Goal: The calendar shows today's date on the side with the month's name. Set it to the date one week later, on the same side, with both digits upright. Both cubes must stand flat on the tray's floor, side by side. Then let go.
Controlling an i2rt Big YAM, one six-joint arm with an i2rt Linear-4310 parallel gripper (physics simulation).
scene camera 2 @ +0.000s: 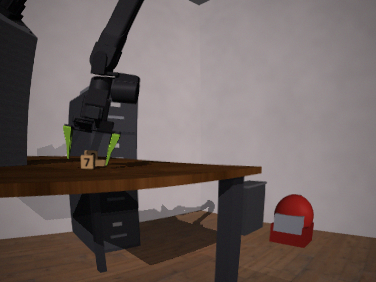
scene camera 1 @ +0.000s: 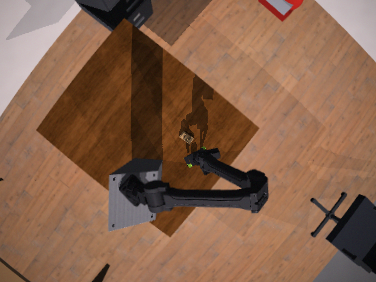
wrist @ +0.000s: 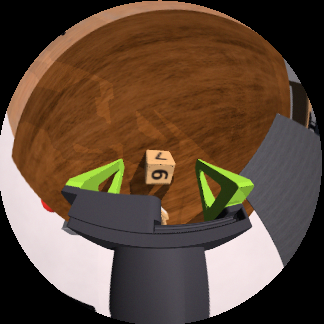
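Note:
A loose wooden cube (scene camera 2: 87, 161) (wrist: 160, 168) stands on the table outside the tray. Scene camera 2 shows a 7 on it; the wrist view shows a 7 and a sideways 6 or 9 on two faces. In scene camera 1 the arm hides it. The small wooden calendar (scene camera 1: 187, 137) (scene camera 2: 101, 162) is close by, with a second cube (scene camera 2: 92, 153) at its tray; its digits are too small to read. A pale bit of it (wrist: 164, 216) shows past the gripper body in the wrist view. My gripper (scene camera 1: 196, 156) (scene camera 2: 88, 161) (wrist: 159, 162) is open and empty, its green fingers on either side of the loose cube.
The wooden table (scene camera 1: 95, 85) (scene camera 2: 200, 172) (wrist: 165, 65) carries the grey arm base (scene camera 1: 120, 210). A dark drawer cabinet (scene camera 1: 117, 12) (scene camera 2: 127, 225) stands beyond the table. A red object (scene camera 1: 282, 11) (scene camera 2: 294, 207) is on the floor.

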